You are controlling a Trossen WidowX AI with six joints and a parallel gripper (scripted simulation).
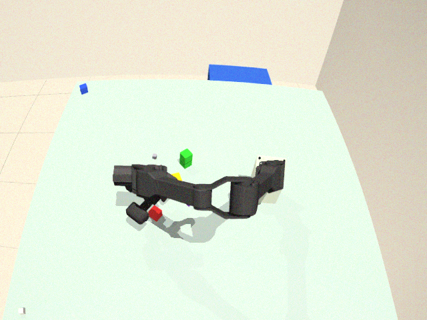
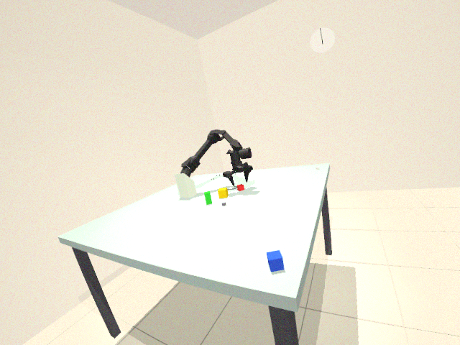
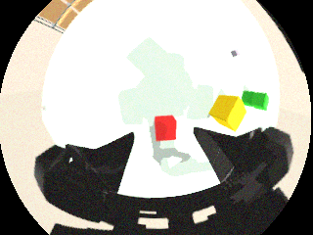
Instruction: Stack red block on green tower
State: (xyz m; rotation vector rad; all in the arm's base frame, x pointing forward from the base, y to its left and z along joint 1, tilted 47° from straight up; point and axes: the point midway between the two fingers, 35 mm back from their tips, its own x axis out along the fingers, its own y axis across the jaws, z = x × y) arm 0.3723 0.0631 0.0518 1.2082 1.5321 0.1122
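The red block is 2 cm below my gripper tip. Also, from my gripper tip: yellow block 12 cm to the right, 7 cm behind, 1 cm below; tiny grey cube 25 cm to the right, 3 cm below, 1 cm ahead; purple block 12 cm behind, 6 cm to the right, 2 cm below.
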